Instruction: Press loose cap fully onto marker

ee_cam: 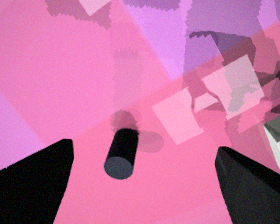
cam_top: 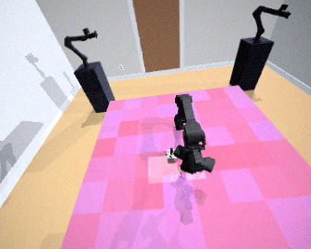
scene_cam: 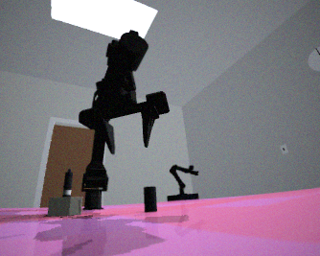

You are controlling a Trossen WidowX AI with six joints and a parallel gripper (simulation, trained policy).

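The dark cap lies 4 cm behind my gripper tip, 6 cm to the left of it and 9 cm below it. The rest, counted from my gripper tip: holder block (13 cm behind, 10 cm to the right, 10 cm below).
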